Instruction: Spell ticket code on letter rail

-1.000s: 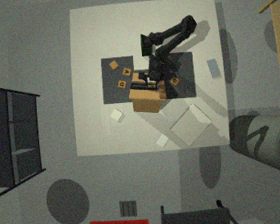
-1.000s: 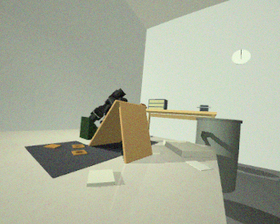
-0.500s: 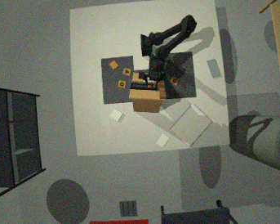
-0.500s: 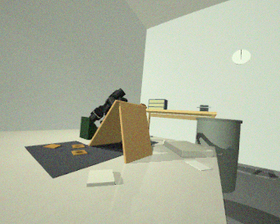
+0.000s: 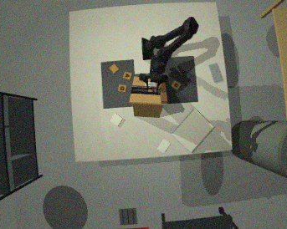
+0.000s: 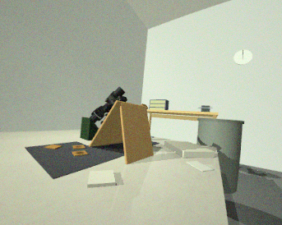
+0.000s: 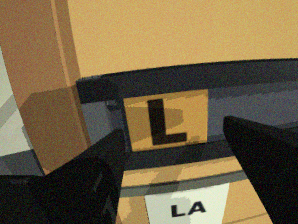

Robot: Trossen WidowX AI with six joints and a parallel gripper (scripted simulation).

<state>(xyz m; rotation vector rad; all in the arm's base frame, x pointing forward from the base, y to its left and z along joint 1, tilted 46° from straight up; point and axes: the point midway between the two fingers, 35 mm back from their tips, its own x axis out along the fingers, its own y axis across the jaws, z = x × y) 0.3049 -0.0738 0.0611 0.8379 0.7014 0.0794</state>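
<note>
The white ticket is 50 mm behind my gripper tip and 100 mm below it. From my gripper tip the other things lie so: dark mat: 130 mm behind, 190 mm below; white card: 170 mm ahead, 300 mm to the right, 180 mm below; white box: 340 mm ahead, 290 mm to the left, 170 mm below.
</note>
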